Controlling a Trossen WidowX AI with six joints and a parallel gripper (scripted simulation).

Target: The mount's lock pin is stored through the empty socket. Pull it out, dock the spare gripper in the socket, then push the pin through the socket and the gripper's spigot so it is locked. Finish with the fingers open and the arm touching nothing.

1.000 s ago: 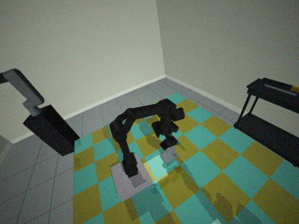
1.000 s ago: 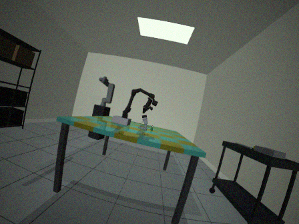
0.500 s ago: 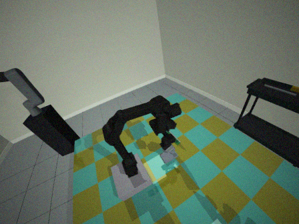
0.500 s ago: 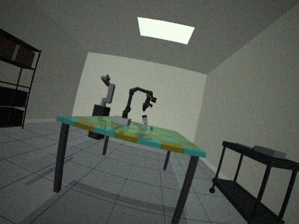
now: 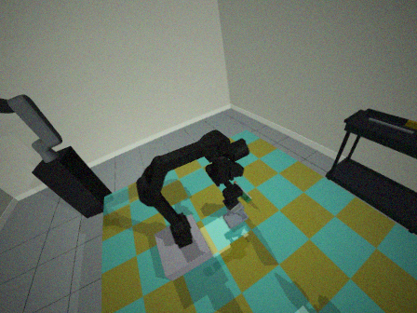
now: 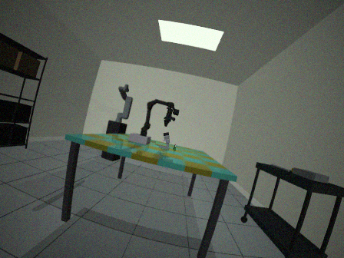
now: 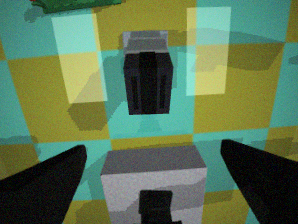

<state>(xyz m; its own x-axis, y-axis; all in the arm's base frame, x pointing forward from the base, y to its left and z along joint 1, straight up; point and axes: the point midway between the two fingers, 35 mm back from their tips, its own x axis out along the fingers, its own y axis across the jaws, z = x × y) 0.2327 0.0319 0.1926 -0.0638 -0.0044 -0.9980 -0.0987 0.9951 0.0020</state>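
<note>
My gripper tip is 140 mm short of the green stand, 130 mm to the right of it and 220 mm above it. Also, from my gripper tip: socket: 50 mm ahead, 10 mm to the left, 190 mm below; then spare gripper: 40 mm ahead, 10 mm to the left, 120 mm below.
</note>
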